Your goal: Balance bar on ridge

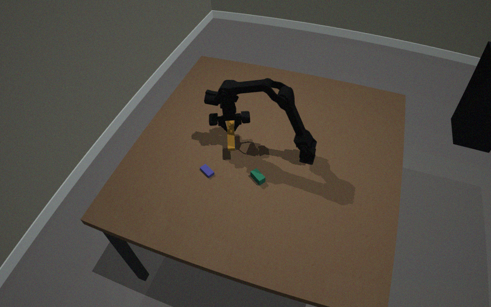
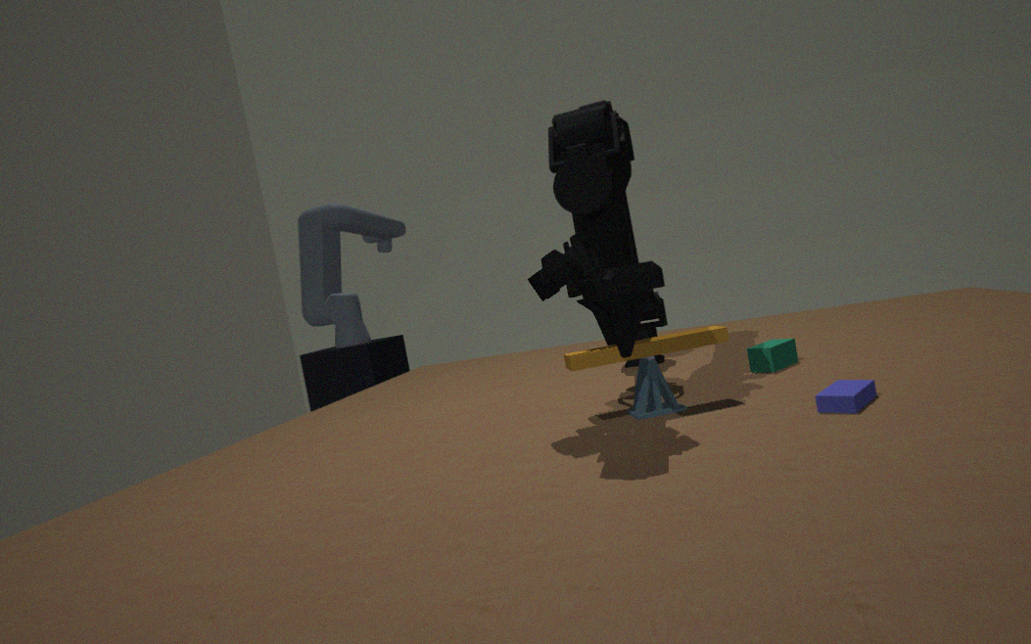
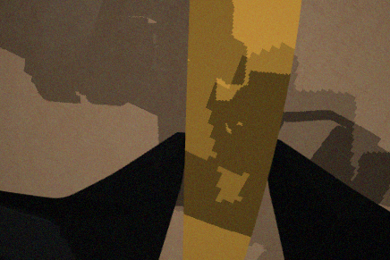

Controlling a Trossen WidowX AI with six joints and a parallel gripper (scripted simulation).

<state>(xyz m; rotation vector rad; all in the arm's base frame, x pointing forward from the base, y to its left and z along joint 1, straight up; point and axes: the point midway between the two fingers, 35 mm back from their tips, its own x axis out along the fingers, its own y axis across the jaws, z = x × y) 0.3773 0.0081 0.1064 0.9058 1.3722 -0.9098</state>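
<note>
My gripper tip is now 1 cm past the yellow bar and 3 cm to the right of it. Also, from my gripper tip: purple block 4 cm ahead, 21 cm to the left, 6 cm below; green block 19 cm behind, 18 cm to the left, 6 cm below.
</note>
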